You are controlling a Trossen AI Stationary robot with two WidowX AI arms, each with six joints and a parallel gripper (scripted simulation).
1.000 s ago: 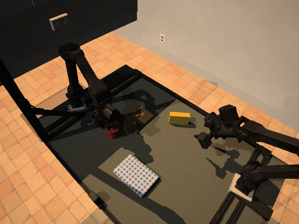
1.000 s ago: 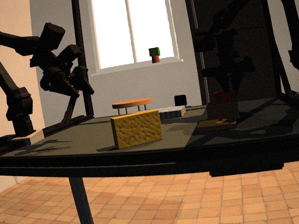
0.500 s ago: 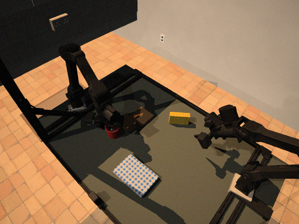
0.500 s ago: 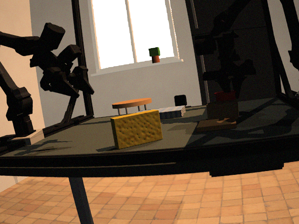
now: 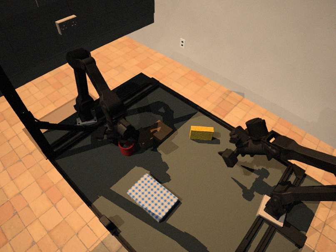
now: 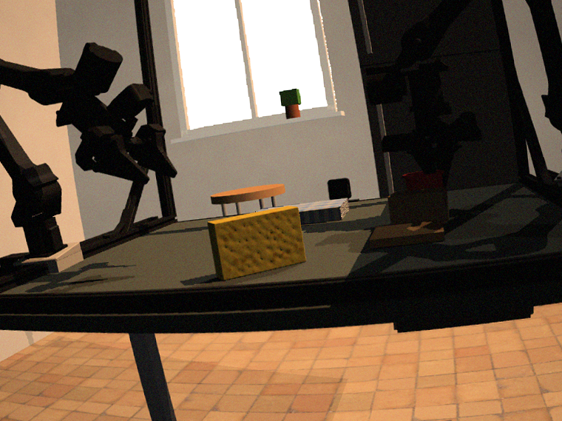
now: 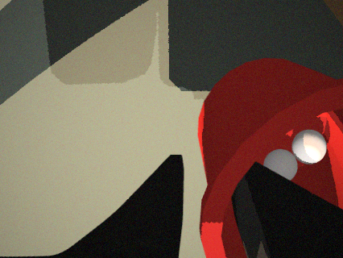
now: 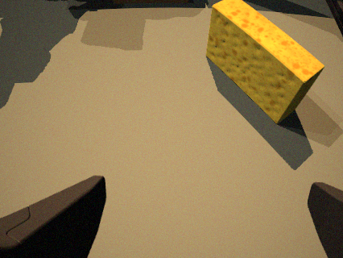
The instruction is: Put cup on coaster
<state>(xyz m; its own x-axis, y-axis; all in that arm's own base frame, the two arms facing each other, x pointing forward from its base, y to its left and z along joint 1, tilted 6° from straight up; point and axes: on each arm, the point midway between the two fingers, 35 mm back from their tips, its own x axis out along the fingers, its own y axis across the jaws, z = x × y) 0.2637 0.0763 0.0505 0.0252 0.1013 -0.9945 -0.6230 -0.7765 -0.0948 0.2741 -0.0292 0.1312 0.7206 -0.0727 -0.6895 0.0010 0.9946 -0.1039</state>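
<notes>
Right now my left hand is 40 mm above the red cup, 30 mm to the left of it and 10 mm short of it. From my left hand the other things lie so: brown coaster (190 mm ahead, 100 mm to the right, 70 mm below); then brown block (100 mm ahead, 60 mm to the right, 50 mm below).
</notes>
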